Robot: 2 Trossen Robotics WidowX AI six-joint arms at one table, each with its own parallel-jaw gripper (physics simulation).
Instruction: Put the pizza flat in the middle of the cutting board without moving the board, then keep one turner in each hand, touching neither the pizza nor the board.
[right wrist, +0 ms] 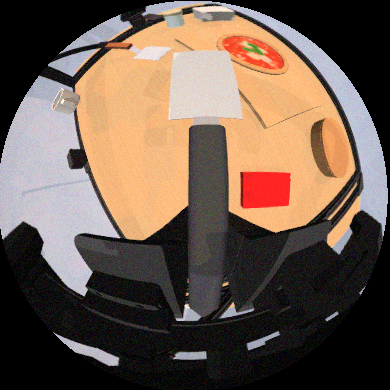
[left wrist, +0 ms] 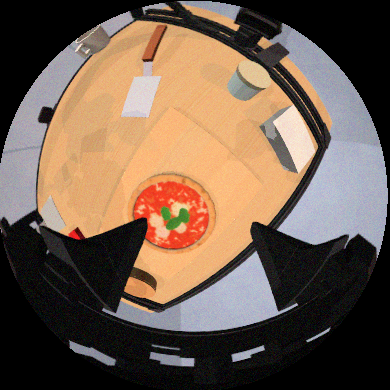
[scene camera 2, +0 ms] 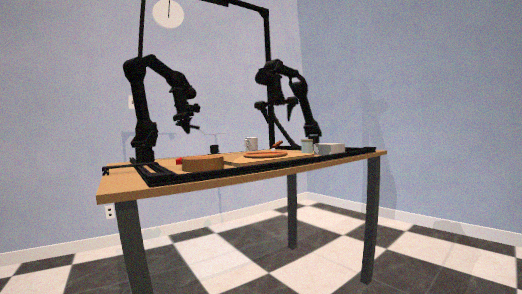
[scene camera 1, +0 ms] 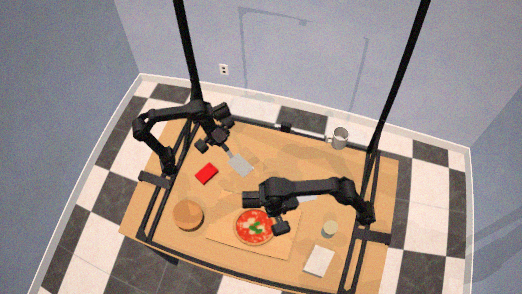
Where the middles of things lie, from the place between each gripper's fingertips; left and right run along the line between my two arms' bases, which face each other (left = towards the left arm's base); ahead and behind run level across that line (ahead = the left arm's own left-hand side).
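Labels:
Counted from my right hand, the black-handled turner [right wrist: 203, 86] is 20 mm above, 40 mm ahead and 50 mm to the left. The brown-handled turner [left wrist: 141, 92] is 90 mm below my right hand, 50 mm ahead of it and 450 mm to the left of it. Also counted from my right hand, the pizza [scene camera 1: 252, 226] is 100 mm below, 280 mm ahead and 230 mm to the left, and the cutting board [scene camera 1: 229, 204] is 120 mm below, 270 mm ahead and 220 mm to the left.
Counted from my left hand, the pizza is 130 mm below, 10 mm ahead and 80 mm to the right, and the cutting board is 140 mm below and 90 mm to the right. The jar [left wrist: 249, 77] is 120 mm below my left hand, 50 mm behind it and 230 mm to the left of it. As for the brown-handled turner, it is 120 mm below my left hand, 220 mm behind it and 140 mm to the left of it.

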